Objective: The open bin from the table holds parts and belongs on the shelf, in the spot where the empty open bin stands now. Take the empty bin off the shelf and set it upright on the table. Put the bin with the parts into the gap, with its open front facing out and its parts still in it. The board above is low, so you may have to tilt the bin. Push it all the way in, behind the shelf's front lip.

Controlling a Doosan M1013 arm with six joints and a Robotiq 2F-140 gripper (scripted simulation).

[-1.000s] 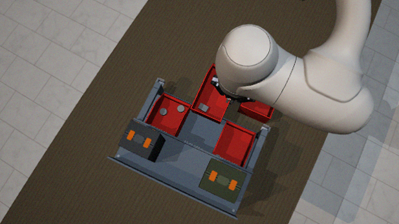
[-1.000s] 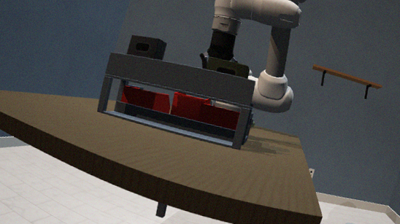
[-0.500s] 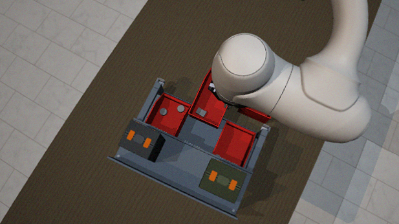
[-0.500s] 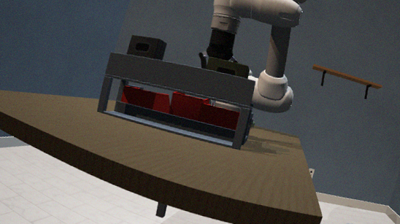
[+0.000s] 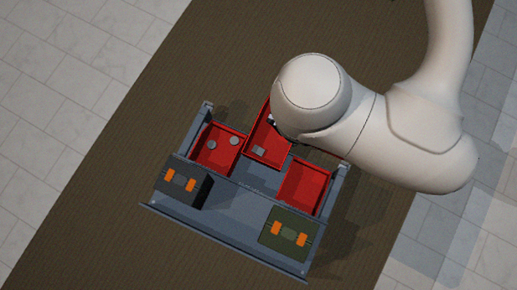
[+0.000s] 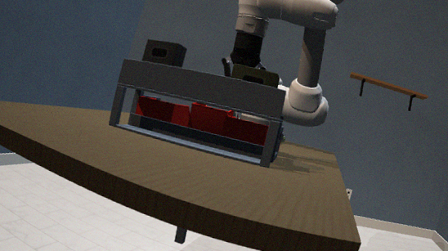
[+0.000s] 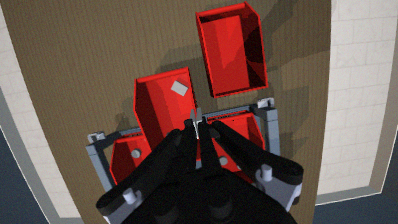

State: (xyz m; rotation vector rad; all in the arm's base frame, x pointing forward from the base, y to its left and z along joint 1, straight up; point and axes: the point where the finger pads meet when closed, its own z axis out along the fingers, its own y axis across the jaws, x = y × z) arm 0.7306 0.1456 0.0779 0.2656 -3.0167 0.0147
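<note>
The shelf board is 150 mm ahead of my hand, 100 mm below it and 20 mm to the right of it. The rest, counted from my hand: black case (230 mm ahead, 130 mm to the right, 60 mm above); then green case (190 mm ahead, 100 mm to the left, 50 mm above).
</note>
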